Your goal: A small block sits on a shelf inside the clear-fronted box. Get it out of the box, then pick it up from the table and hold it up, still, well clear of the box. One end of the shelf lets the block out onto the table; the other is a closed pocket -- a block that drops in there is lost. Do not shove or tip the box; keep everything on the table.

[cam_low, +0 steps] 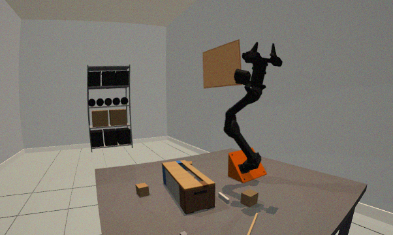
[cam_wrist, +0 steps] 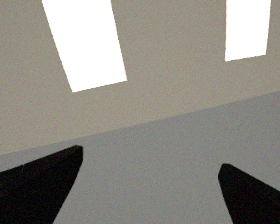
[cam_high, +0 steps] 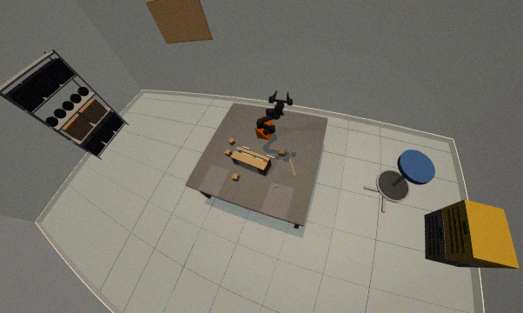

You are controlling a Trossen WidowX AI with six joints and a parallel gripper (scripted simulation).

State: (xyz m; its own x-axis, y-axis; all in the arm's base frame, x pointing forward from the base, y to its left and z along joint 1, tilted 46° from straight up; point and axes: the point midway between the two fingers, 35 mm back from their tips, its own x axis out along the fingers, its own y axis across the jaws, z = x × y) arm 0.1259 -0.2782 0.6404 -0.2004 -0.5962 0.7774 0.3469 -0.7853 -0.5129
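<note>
My gripper tip is now 66 cm above the tan block, 28 cm short of it and 24 cm to the left of it. Round my gripper tip: box 69 cm below, 27 cm ahead, 25 cm to the right; wooden stick 75 cm below, 21 cm ahead, 15 cm to the left.
</note>
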